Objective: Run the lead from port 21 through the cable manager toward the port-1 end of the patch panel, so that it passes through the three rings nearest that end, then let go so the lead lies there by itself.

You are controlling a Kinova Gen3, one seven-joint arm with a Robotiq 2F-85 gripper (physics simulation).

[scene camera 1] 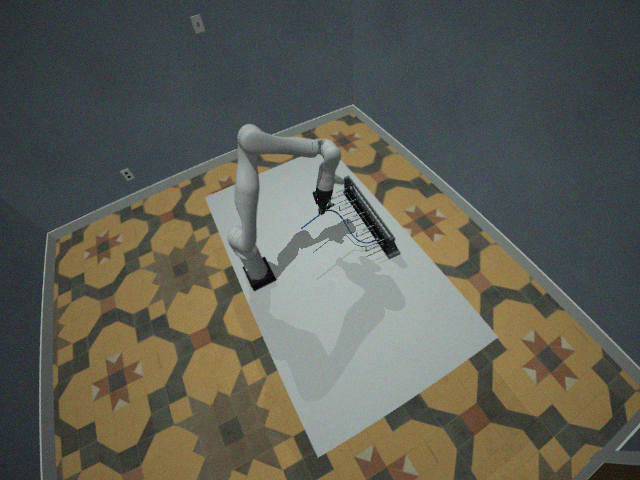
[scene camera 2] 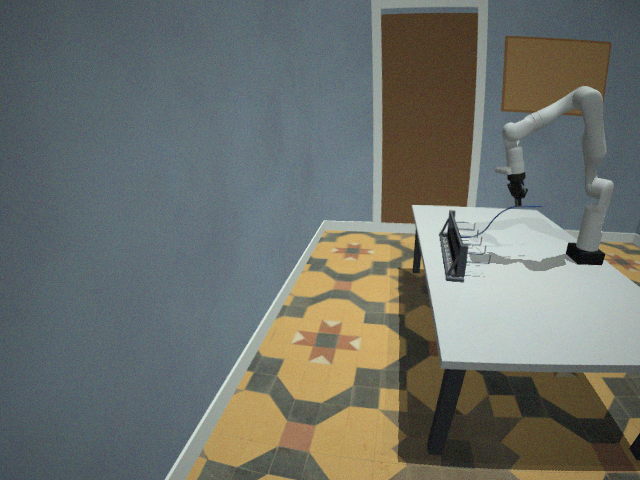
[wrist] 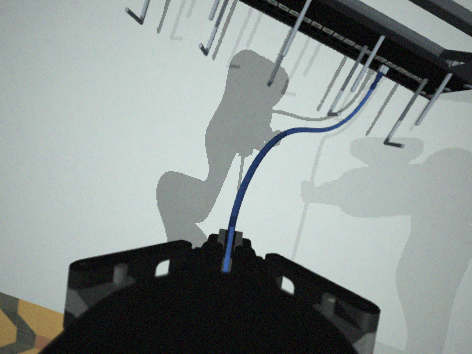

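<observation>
The blue lead (scene camera 1: 361, 241) (scene camera 2: 491, 223) (wrist: 250, 172) is plugged in near one end of the black patch panel (scene camera 1: 369, 214) (scene camera 2: 455, 246) (wrist: 380, 27). My gripper (scene camera 1: 322, 211) (scene camera 2: 517, 204) (wrist: 229, 242) is shut on the lead, above the table and in front of the panel, to the side of the ring tips. The lead bends from the plug, passes close by the tip of one wire ring (wrist: 344, 92), then curves to the fingers. Whether it lies inside that ring I cannot tell. Its loose end sticks out past the gripper towards the arm's base.
Several more thin wire rings (wrist: 295, 32) stick out from the panel's front in a row, with open hooked tips. The panel stands on the white table (scene camera 1: 403, 356) (scene camera 2: 516, 330) near its long edge. Arm shadows fall across the table.
</observation>
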